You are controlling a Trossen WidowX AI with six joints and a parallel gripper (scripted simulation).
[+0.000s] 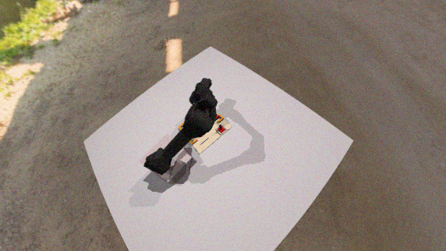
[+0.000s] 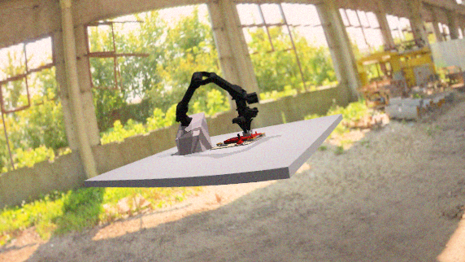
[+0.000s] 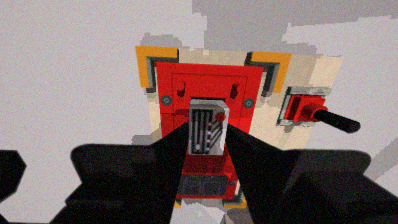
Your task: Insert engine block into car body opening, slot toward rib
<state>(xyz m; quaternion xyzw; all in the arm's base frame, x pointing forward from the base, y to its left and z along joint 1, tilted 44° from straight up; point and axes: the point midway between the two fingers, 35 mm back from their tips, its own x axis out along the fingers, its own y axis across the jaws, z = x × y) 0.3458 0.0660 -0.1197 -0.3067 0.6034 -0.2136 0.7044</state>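
My gripper tip is now 1 cm above the grey engine block. Also, from my gripper tip: beige board (4 cm behind, 3 cm to the right, 3 cm below).
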